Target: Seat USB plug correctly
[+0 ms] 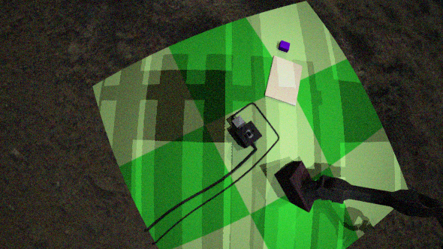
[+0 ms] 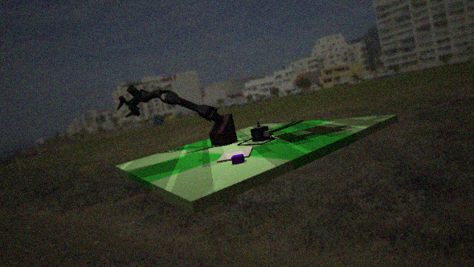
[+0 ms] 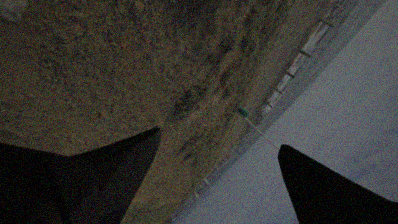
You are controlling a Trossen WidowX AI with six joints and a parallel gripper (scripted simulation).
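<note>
Right now my gripper tip is 800 mm short of the usb plug, 610 mm to the right of it and 260 mm above it. Round my gripper tip: purple cube 1120 mm ahead, 230 mm to the left, 330 mm below; then silver-framed socket 810 mm ahead, 610 mm to the left, 280 mm below; then pale flat sheet 970 mm ahead, 320 mm to the left, 340 mm below.
</note>
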